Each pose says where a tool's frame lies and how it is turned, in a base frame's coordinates. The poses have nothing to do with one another.
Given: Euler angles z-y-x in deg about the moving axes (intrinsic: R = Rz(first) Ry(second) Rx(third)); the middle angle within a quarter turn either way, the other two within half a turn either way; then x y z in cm.
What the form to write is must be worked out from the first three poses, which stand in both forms.
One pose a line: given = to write
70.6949, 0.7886, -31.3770, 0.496, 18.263, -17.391 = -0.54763, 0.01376, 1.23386, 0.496, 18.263, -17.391
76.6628, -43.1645, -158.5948, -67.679, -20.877, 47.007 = -2.76800, -0.75336, 1.33802, -67.679, -20.877, 47.007
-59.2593, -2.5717, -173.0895, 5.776, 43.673, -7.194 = -3.02098, -0.04488, -1.03427, 5.776, 43.673, -7.194
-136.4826, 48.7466, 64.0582, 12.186, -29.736, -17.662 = 1.11803, 0.85079, -2.38207, 12.186, -29.736, -17.662
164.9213, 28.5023, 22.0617, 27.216, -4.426, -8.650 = 0.38505, 0.49746, 2.87842, 27.216, -4.426, -8.650
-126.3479, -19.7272, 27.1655, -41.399, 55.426, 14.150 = 0.47413, -0.34430, -2.20519, -41.399, 55.426, 14.150
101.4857, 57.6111, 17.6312, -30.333, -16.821, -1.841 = 0.30772, 1.00550, 1.77126, -30.333, -16.821, -1.841
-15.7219, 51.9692, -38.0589, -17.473, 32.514, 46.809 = -0.66425, 0.90703, -0.27440, -17.473, 32.514, 46.809
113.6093, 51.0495, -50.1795, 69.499, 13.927, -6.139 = -0.87580, 0.89098, 1.98286, 69.499, 13.927, -6.139
